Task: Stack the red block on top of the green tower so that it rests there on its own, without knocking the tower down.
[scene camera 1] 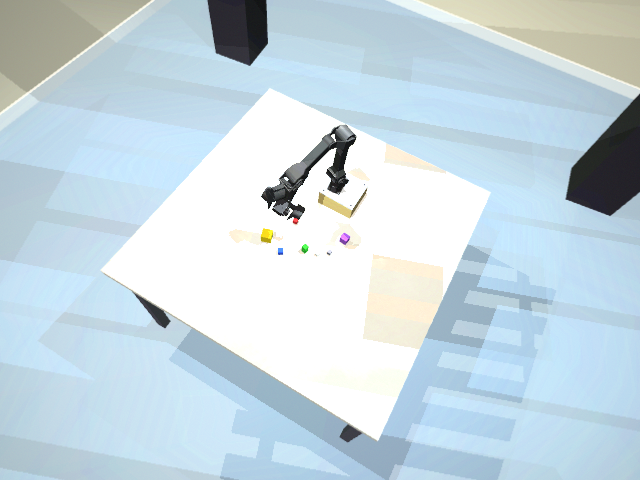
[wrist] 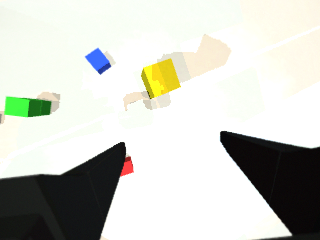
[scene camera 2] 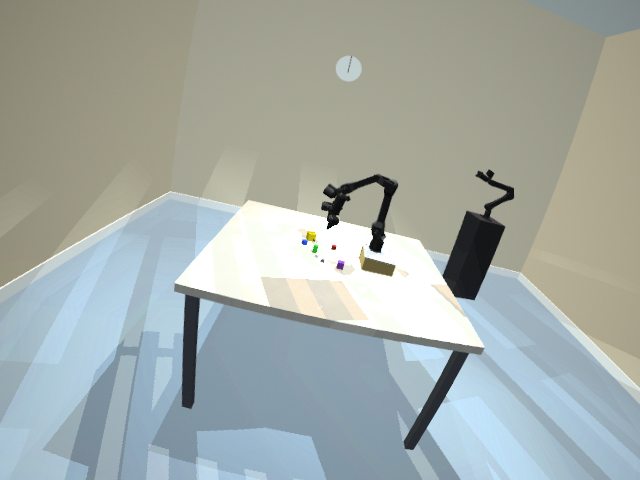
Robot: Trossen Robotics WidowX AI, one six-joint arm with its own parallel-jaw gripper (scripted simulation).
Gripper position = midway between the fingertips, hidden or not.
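Observation:
Through the wrist camera I can see my gripper (wrist: 172, 140), open and holding nothing, and in that same view there is a yellow cube (wrist: 160, 78).

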